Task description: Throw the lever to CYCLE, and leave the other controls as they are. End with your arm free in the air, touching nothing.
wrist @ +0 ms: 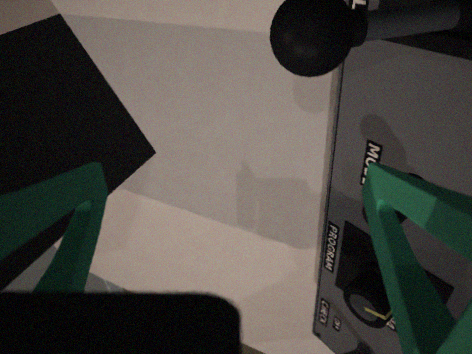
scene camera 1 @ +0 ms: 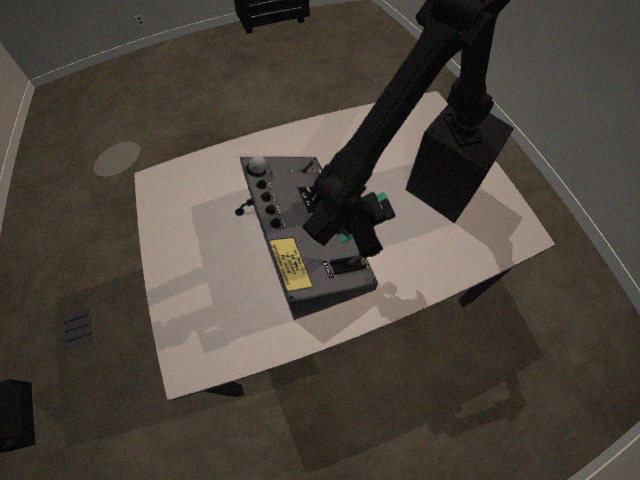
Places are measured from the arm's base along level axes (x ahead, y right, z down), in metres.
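Where they show: gripper, fingertip midpoint: [wrist: 235, 177]; arm's base at its link origin: [scene camera 1: 462, 129].
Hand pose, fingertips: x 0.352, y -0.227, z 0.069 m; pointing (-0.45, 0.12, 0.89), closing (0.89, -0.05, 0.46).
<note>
Things, the pixels of their top centre, and the offset from my fingertips. "spot": a spot on its surface instead. Level surfaces: height alone.
- lever at its top centre: [wrist: 392, 38] [scene camera 1: 358, 254] dy -0.029, dx +0.032, dz +0.089 m
- rotary PROGRAM knob at its top centre: [wrist: 361, 312] dy +0.205, dx +0.084, dz +0.106 m
- pale dome at a spot on its surface: [scene camera 1: 257, 165] spot: dy +0.290, dx +0.257, dz +0.038 m
- small toggle at its top centre: [scene camera 1: 308, 162] dy +0.325, dx +0.098, dz +0.103 m
- yellow note at a spot on its surface: [scene camera 1: 291, 264] spot: dy -0.026, dx +0.211, dz +0.078 m
- black crank at a spot on its surface: [scene camera 1: 242, 208] spot: dy +0.280, dx +0.339, dz +0.228 m
- table at its surface level: dz +0.231 m
The lever [scene camera 1: 355, 260] [wrist: 410, 22] stands in a dark slot at one end of the grey control panel [scene camera 1: 320, 248] [wrist: 425, 90]. Its black ball knob [wrist: 310, 37] leans out past the panel's long edge at the top of the wrist view; in the scene view the gripper hides the knob. The labels at the slot's ends are too small or cut off to read. My gripper [scene camera 1: 363, 217] [wrist: 235, 177] is open with nothing between its green fingers. One finger shows over the panel by the MODE label, the other over the table side; the knob lies beyond the fingertips.
The panel also bears a rotary PROGRAM knob [wrist: 367, 302], a pale dome [scene camera 1: 257, 165], several round buttons, a small toggle [scene camera 1: 309, 166] and a yellow note [scene camera 1: 291, 264]. A black crank [scene camera 1: 242, 208] sticks out of its far side. The arm's black base block [scene camera 1: 449, 165] stands on the table [scene camera 1: 180, 372].
</note>
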